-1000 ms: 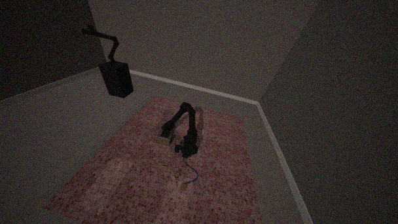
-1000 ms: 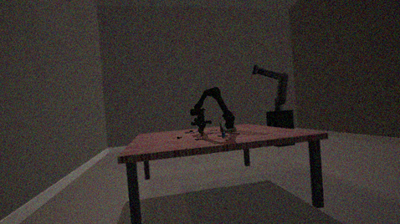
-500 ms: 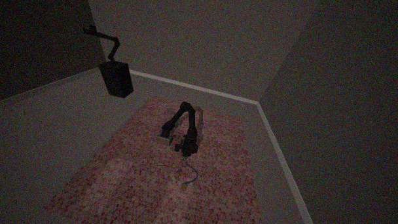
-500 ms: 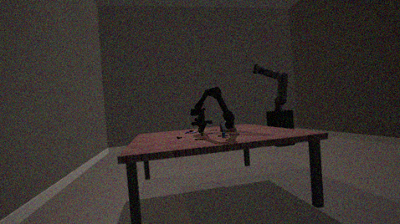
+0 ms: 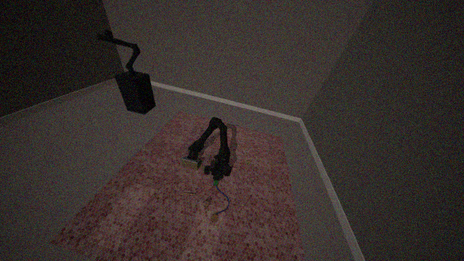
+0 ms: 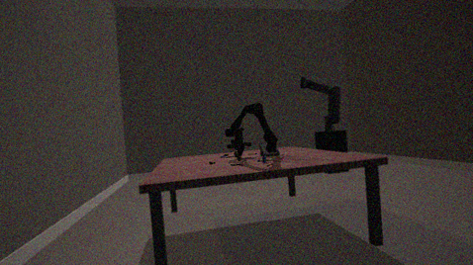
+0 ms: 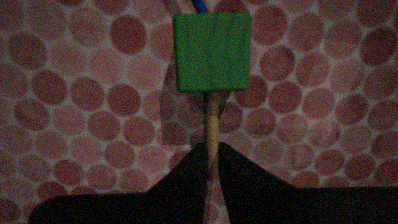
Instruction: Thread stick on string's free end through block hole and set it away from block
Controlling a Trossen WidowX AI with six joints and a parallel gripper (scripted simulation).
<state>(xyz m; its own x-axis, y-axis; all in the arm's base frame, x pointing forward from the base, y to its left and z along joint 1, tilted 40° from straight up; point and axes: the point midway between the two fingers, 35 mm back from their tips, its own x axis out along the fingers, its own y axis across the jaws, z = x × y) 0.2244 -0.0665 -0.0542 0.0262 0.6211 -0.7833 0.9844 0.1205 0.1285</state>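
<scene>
Right now the green block is 5 cm to the right of my gripper tip, 1 cm ahead of it and 1 cm above it. Also, from my gripper tip: wooden spool (21 cm to the right, 1 cm behind, 1 cm above); loose stick (17 cm to the right, 16 cm behind, 1 cm below); thin wooden stick (4 cm to the right, 1 cm ahead, 1 cm above).
</scene>
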